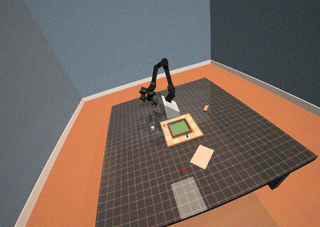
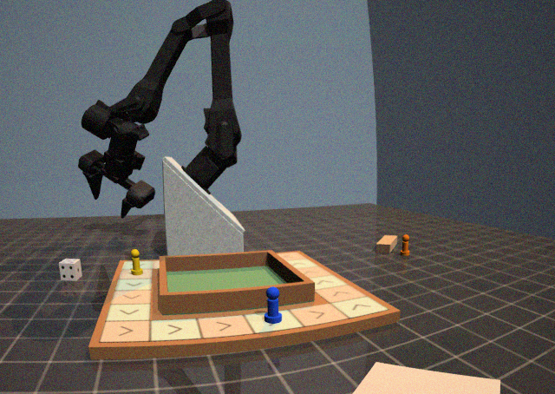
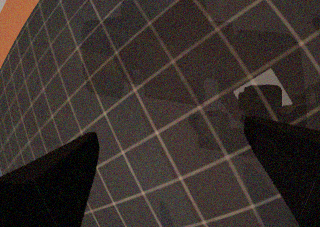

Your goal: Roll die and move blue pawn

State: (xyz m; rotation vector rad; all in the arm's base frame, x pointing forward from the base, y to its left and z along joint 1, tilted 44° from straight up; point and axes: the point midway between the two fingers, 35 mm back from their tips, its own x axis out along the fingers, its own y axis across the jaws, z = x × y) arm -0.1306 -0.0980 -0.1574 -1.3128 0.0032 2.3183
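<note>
The die is 34 cm ahead of my gripper tip, 2 cm to the right of it and 5 cm below it. Round my gripper tip: small tan block: 30 cm ahead, 50 cm to the left, 5 cm below; yellow pawn: 37 cm ahead, 8 cm to the left, 3 cm below; green tray: 44 cm ahead, 19 cm to the left, 5 cm below.
</note>
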